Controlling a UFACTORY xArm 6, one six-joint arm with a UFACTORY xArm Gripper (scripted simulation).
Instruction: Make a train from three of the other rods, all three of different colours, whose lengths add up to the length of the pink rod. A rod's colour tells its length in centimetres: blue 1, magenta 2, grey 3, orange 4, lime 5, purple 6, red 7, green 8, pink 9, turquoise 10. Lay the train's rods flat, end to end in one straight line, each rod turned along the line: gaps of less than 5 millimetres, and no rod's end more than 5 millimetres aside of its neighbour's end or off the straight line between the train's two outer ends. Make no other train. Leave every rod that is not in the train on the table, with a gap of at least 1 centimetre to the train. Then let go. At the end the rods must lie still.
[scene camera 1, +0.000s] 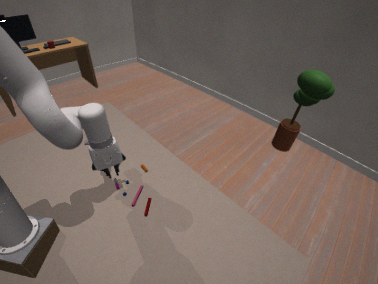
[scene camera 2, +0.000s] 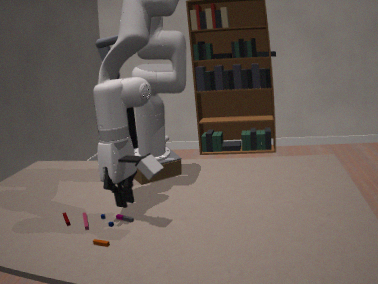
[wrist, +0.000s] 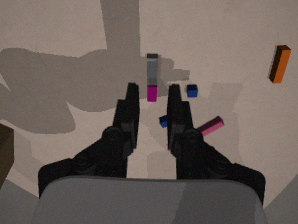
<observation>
I see my gripper (scene camera 2: 125, 204).
My gripper also shows in scene camera 1 (scene camera 1: 113, 174) and in the wrist view (wrist: 153, 97).
</observation>
